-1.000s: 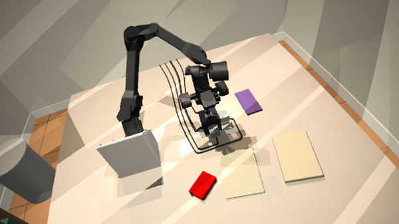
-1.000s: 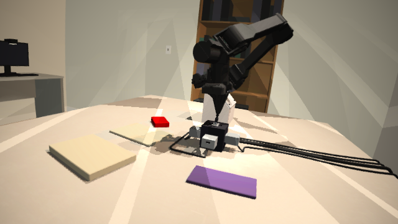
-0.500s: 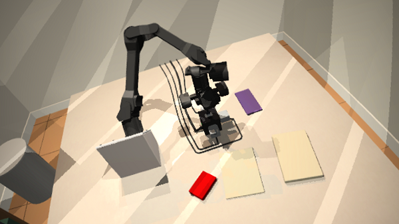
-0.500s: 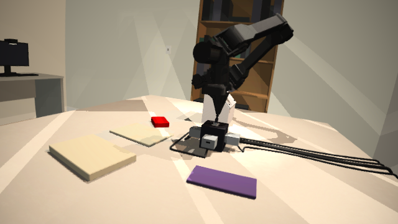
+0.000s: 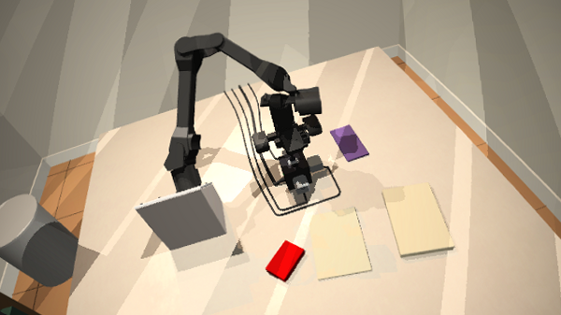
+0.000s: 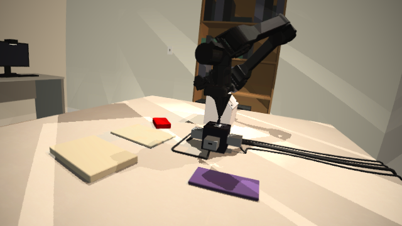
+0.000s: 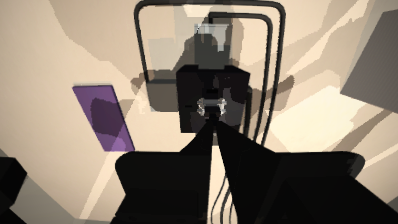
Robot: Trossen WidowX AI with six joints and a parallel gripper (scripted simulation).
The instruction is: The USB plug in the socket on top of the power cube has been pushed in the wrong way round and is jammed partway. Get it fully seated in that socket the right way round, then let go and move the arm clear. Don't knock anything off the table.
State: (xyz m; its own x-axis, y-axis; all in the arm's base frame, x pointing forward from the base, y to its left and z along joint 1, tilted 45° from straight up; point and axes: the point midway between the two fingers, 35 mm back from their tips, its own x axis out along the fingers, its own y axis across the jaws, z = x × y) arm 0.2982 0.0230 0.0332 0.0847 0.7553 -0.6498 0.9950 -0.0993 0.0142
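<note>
The USB plug lies 20 mm below my gripper tip. The rest, counted from my gripper tip: USB socket: 40 mm below; red block: 260 mm to the right, 130 mm behind, 100 mm below; purple card: 210 mm ahead, 110 mm below, 60 mm to the left.
</note>
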